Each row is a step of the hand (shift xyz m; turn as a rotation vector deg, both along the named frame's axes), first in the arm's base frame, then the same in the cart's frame.
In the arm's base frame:
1: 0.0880 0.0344 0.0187 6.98 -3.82 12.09
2: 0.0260 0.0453 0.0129 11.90 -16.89 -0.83
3: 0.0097 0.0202 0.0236 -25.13 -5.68 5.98
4: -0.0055 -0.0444 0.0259 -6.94 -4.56 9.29
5: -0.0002 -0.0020 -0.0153 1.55 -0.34 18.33
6: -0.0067 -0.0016 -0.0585 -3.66 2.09 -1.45
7: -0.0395 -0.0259 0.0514 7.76 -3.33 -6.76
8: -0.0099 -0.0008 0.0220 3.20 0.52 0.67
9: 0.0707 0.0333 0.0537 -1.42 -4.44 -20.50
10: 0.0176 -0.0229 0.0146 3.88 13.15 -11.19
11: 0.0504 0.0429 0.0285 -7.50 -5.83 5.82
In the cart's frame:
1: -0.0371 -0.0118 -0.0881 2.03 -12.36 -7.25
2: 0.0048 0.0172 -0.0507 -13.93 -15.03 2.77
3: 0.0152 -0.0031 -0.0286 19.37 -0.79 18.00
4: 0.0071 -0.0469 0.0206 9.46 -7.20 3.72
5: -0.0106 0.0083 0.0076 10.94 -12.26 -8.28
6: -0.0346 0.0377 0.0293 2.19 3.46 1.76
7: 0.0529 -0.0400 0.0217 -10.80 -0.33 -0.42
8: 0.0211 -0.0117 -0.0018 -1.58 -0.95 -2.75
9: -0.0025 -0.0298 -0.0900 -13.95 10.14 12.02
10: -0.0095 -0.0307 -0.0036 -5.96 15.47 -6.20
11: -0.0023 -0.0012 -0.0720 7.16 -5.77 6.29

